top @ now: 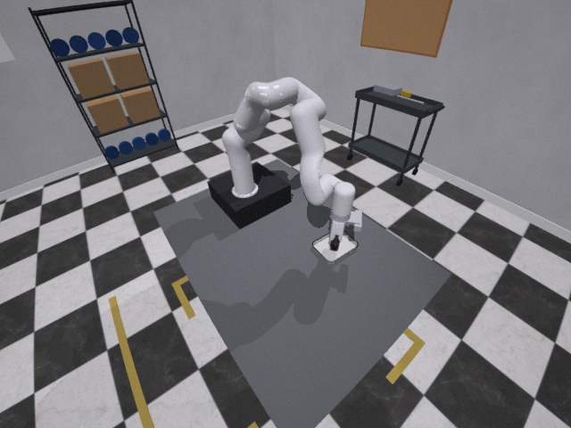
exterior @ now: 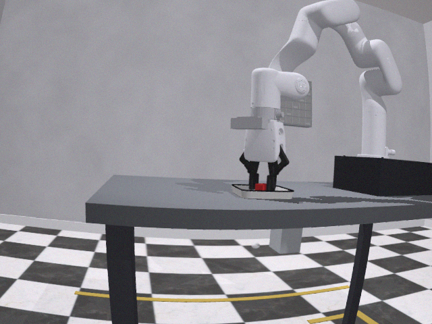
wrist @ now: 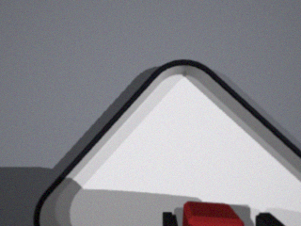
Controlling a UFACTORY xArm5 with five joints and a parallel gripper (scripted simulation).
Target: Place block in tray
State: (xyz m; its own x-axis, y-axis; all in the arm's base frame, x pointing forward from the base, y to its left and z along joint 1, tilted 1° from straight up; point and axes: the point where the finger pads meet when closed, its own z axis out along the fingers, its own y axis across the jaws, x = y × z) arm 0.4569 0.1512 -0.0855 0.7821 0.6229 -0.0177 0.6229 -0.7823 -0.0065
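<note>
The red block is 20 mm below my hand. Also, from my hand: white tray (20 mm below).
</note>
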